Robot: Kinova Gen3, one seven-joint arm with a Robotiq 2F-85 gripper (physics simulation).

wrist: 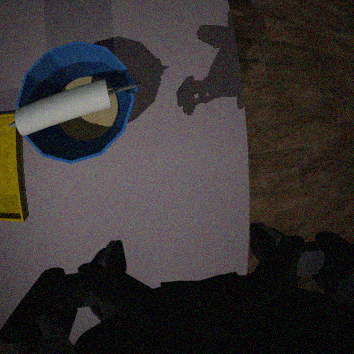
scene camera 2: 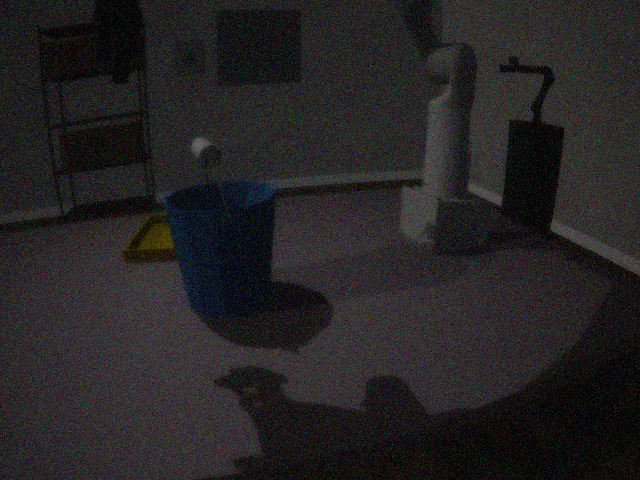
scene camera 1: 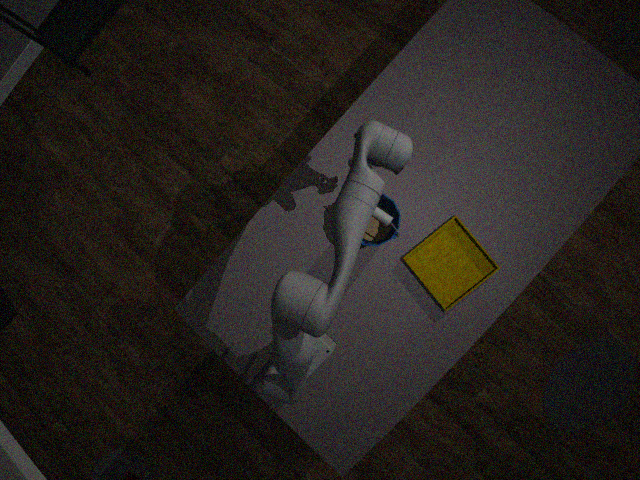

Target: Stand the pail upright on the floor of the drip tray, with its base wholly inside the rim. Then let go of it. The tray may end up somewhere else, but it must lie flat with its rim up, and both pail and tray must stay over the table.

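Places are measured from the arm's base along level axes (x ahead, y left, z up), in centimetres.
Pixels of known places: gripper, fingertip midpoint: (wrist: 187, 246) (scene camera 2: 112, 76); arm's base, link origin: (scene camera 2: 442, 193).
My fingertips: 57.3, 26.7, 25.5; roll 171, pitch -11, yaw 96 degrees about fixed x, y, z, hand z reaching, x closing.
Note:
Ahead of a thing's pixels: the offset from my fingertips to its top centre, as dx, dy, dz. Level surfaces: height alone.
A blue pail (scene camera 1: 385, 233) (scene camera 2: 227, 253) (wrist: 95, 137) stands upright on the table, outside the tray. Its white handle grip {-10.3, -10.2, -10.5} (scene camera 1: 383, 215) (scene camera 2: 202, 147) (wrist: 62, 107) is raised above the opening, and the pail's inner bottom looks tan. The yellow drip tray {-1.4, -38.7, -33.2} (scene camera 1: 449, 263) (scene camera 2: 154, 240) (wrist: 7, 170) lies flat with its rim up, a little apart from the pail. In scene camera 2 the pail hides part of the tray. My gripper (wrist: 187, 246) is open and empty, above the table to one side of the pail. The arm hides it in scene camera 1.
The table {dz -36.0} (scene camera 1: 480, 124) (scene camera 2: 93, 361) (wrist: 175, 185) has its edge near the gripper in the wrist view, with wooden floor beyond. My forearm passes over part of the pail in scene camera 1. A shelf rack and a dark cabinet stand beyond the table in scene camera 2.

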